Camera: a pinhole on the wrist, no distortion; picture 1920 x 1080 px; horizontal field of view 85.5 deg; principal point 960.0 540.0 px. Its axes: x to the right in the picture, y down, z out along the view. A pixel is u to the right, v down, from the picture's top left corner.
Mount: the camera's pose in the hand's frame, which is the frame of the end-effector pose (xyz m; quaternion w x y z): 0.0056 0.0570 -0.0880 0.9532 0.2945 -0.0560 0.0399
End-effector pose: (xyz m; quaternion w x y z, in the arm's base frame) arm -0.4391 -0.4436 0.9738 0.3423 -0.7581 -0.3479 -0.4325
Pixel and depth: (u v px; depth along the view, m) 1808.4 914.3 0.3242
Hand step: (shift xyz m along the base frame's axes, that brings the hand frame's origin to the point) 0.1880 0.2902 0.0995
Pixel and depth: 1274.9 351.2 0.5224
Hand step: -0.0769 0.4450 0.0626
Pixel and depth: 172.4 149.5 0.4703
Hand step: -0.3821 0.2340 -0.3077
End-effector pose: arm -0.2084 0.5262 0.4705 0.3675 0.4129 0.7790 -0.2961
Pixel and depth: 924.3 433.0 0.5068
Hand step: -0.1195 -0.3795 -0.0818
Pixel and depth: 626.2 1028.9 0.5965
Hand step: 0.2281 -0.5479 -0.0702
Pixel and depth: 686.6 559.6 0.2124
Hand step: -0.0006 -0.1211 0.0203
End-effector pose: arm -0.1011 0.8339 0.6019 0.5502 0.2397 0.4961 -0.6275
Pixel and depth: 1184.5 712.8 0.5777
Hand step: -0.0802 -0.4540 0.1857
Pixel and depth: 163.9 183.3 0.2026
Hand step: -0.0641 0.0424 0.1846
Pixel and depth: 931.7 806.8 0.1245
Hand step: 0.0228 -0.0214 0.0176
